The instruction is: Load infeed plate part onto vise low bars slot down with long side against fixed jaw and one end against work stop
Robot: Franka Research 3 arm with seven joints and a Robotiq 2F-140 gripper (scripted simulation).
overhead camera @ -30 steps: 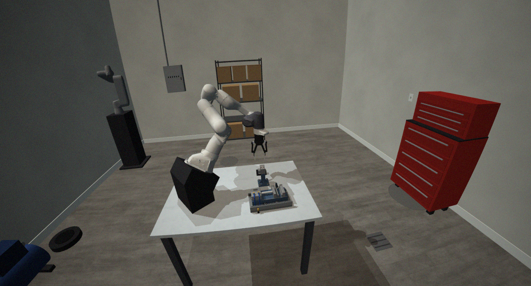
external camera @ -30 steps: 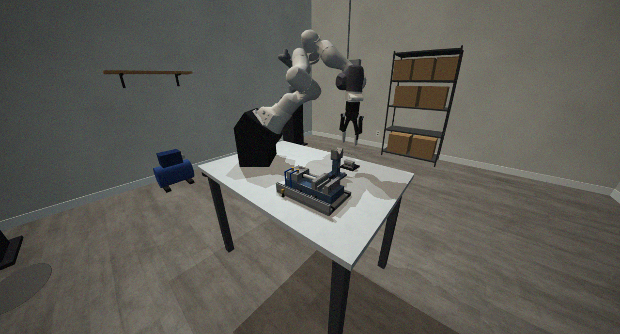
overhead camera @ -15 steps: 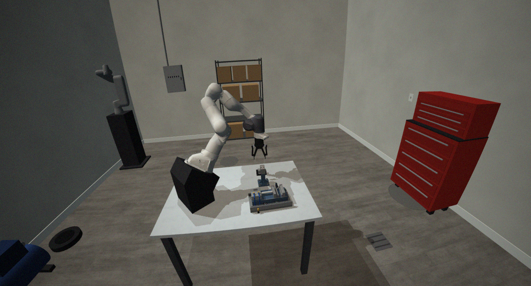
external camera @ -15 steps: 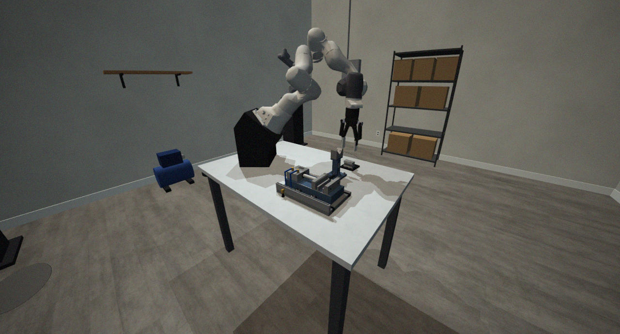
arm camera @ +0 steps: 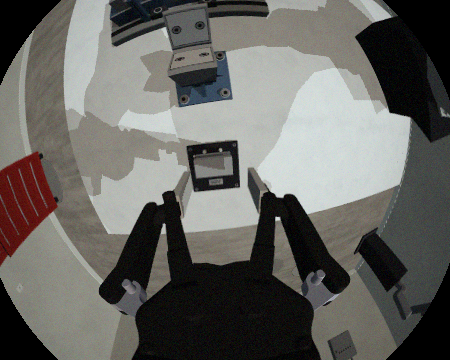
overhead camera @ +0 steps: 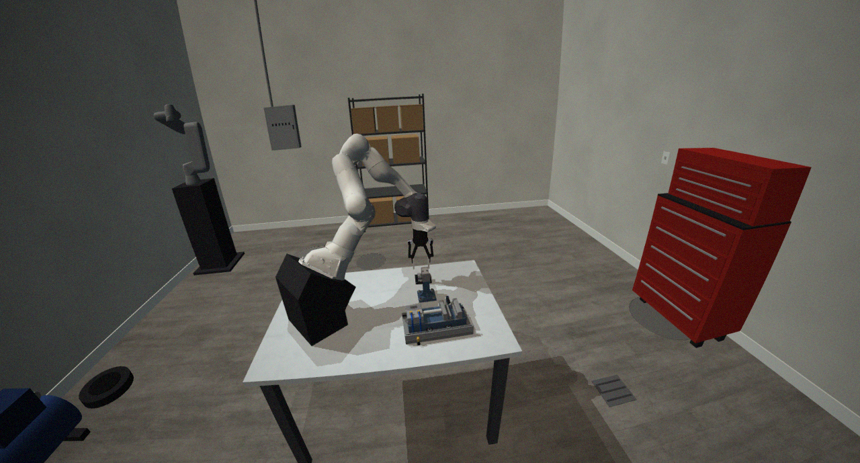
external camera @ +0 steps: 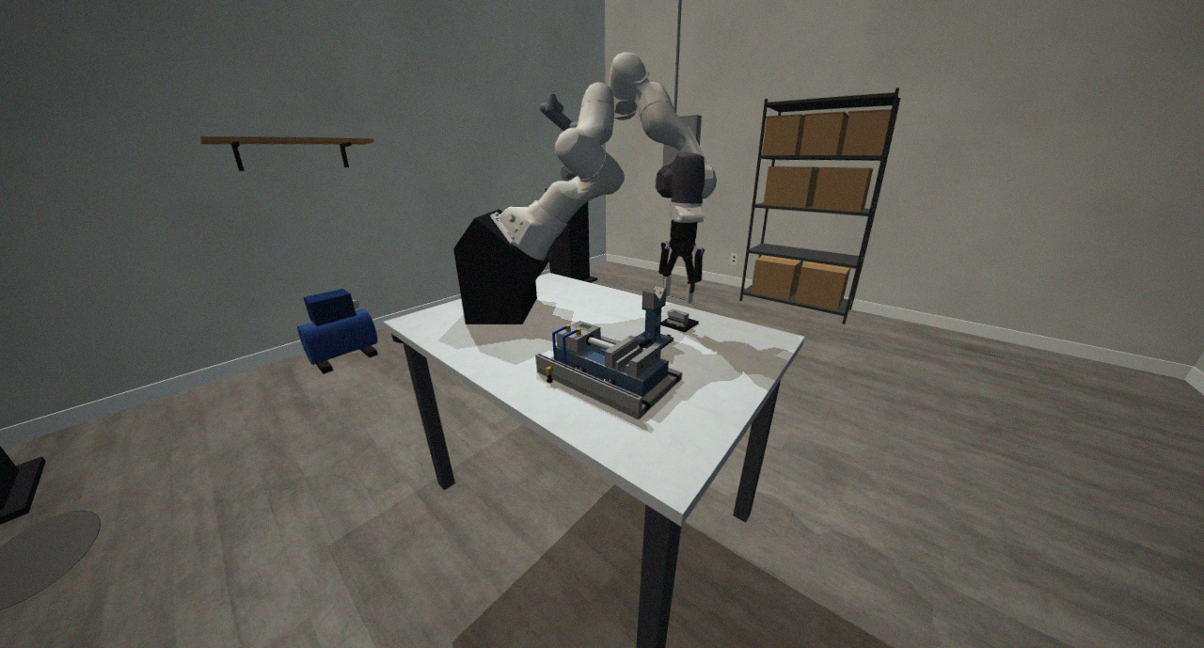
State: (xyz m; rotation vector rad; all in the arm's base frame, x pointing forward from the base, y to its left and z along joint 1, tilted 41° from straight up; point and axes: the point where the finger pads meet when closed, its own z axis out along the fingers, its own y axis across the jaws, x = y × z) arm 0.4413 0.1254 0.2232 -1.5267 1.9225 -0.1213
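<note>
The part is 9 cm below my hand, 1 cm to the right of it and 1 cm ahead of it. From my hand the other things lie so: black infeed plate 11 cm below, 1 cm to the left, 1 cm ahead.
</note>
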